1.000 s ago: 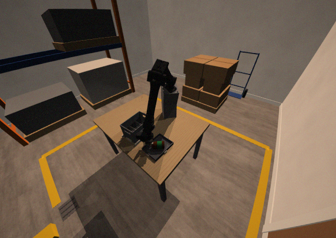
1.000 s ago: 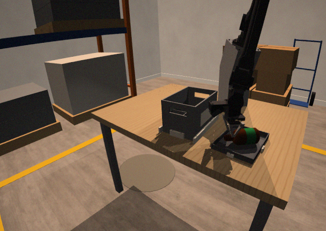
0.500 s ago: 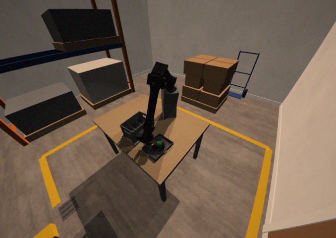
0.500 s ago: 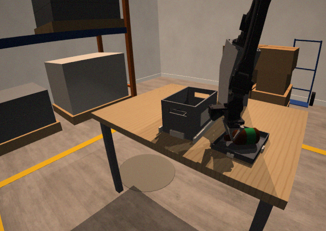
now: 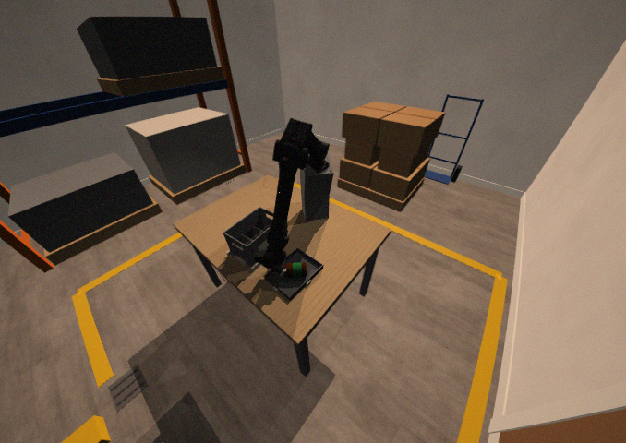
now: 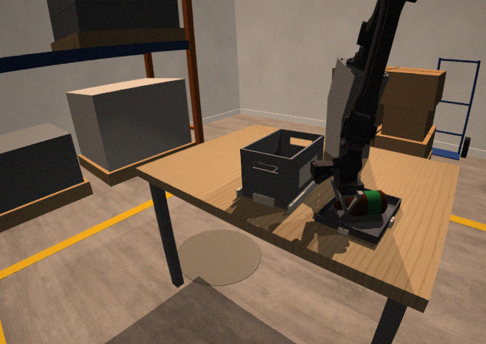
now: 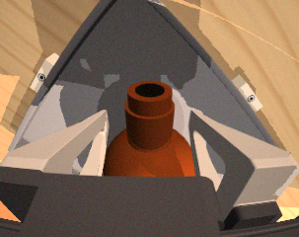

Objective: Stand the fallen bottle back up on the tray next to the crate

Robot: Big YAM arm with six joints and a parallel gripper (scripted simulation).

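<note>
Now: the brown bottle 40 mm behind my hand and 30 mm to the left of it. Round my hand: tray (60 mm behind, 30 mm to the left, 30 mm below); then dark crate (260 mm to the right, 40 mm above, 10 mm behind).
</note>
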